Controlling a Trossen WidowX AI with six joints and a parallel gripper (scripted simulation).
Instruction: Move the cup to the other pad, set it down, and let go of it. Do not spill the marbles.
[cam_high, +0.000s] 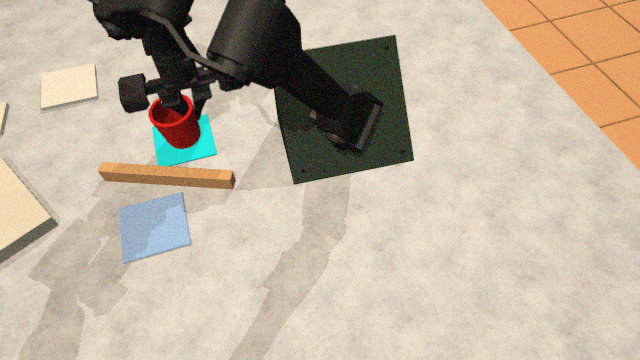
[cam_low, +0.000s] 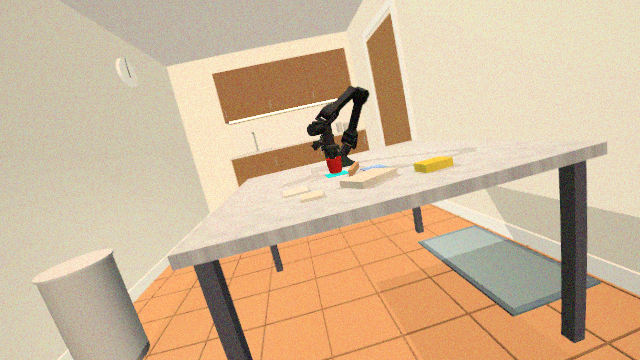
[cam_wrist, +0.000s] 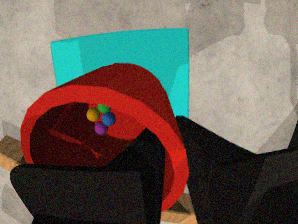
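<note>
The red cup is 3 cm ahead of my gripper tip. Round my gripper tip: light blue pad: 16 cm to the left, 11 cm ahead, 5 cm below; then cyan pad: 5 cm below, 3 cm ahead; then wooden bar: 8 cm to the left, 7 cm ahead, 4 cm below.
</note>
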